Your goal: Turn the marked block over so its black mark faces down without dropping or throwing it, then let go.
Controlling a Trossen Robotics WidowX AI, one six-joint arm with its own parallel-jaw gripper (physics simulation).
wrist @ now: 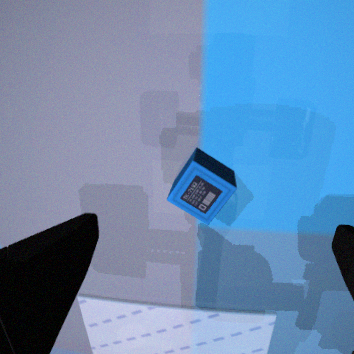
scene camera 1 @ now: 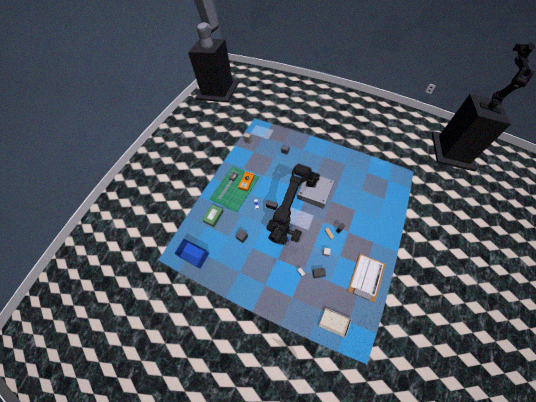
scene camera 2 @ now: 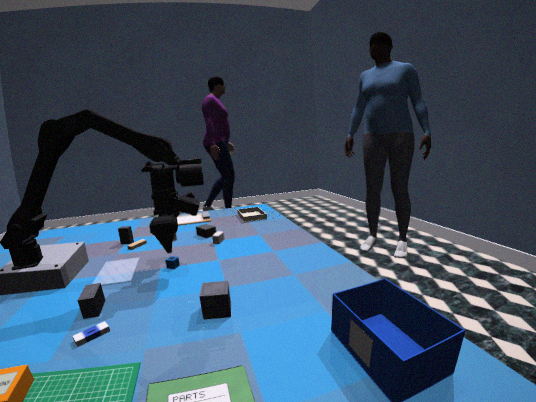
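Note:
The marked block is a small blue cube with dark sides. It sits on the patchwork mat with its black printed mark facing up in the wrist view. It stands turned at an angle to the fingers. My gripper is open and empty, pointing down above the block. In the wrist view the block lies between the two fingers' lines, a little beyond the tips. In scene camera 1 the arm's wrist hides the block.
A pale dashed sheet lies near the block. Dark blocks, a wooden piece and a blue bin stand around. A green cutting mat lies farther off.

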